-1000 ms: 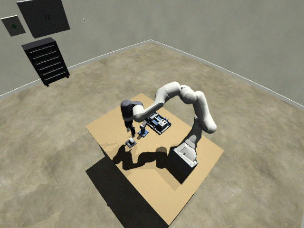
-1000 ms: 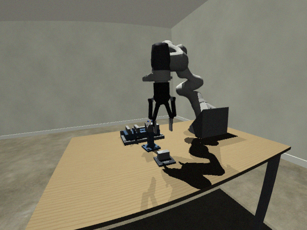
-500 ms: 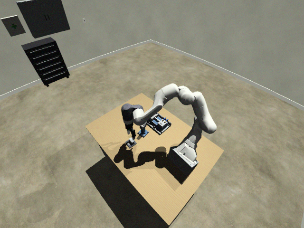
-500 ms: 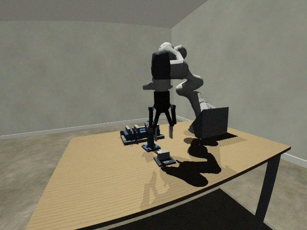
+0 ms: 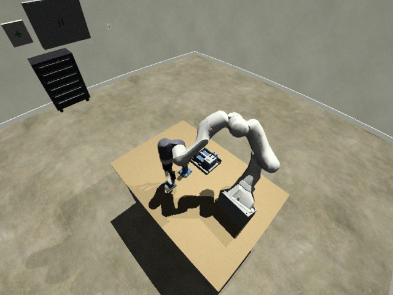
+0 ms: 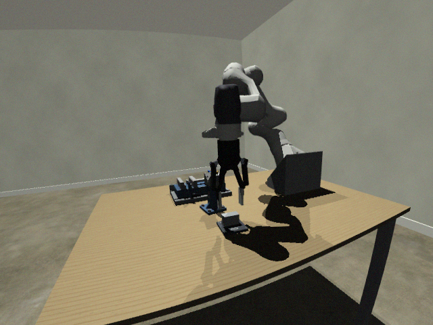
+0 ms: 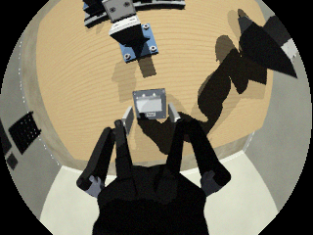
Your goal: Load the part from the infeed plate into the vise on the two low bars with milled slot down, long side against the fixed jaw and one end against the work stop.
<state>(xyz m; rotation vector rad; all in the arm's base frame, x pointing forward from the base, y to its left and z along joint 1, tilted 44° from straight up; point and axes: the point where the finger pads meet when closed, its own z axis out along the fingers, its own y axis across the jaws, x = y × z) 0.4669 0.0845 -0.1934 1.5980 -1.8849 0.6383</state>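
The part is 80 mm below my hand.
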